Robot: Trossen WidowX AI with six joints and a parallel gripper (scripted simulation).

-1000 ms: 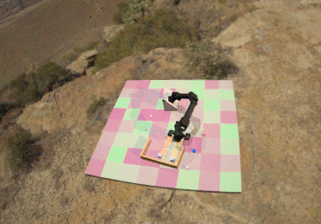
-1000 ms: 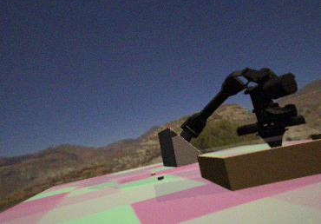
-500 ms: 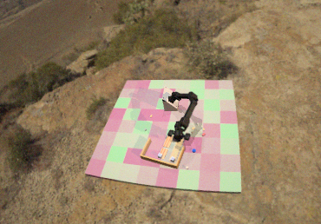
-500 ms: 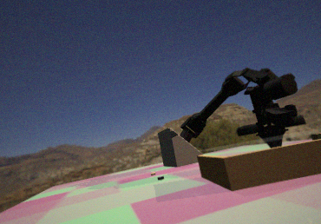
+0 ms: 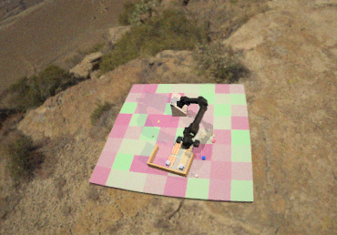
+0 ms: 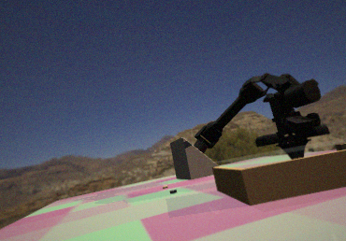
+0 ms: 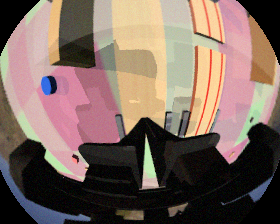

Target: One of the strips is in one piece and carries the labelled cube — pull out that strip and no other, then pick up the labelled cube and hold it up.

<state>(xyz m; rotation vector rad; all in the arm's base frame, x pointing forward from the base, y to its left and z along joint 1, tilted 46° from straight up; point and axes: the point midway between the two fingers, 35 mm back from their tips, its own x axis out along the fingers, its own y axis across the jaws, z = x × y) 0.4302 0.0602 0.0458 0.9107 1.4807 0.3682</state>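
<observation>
My gripper tip is 9 cm short of the tan strip and 3 cm to the left of it. Also, from my gripper tip: blue piece: 12 cm to the left, 11 cm ahead.
</observation>
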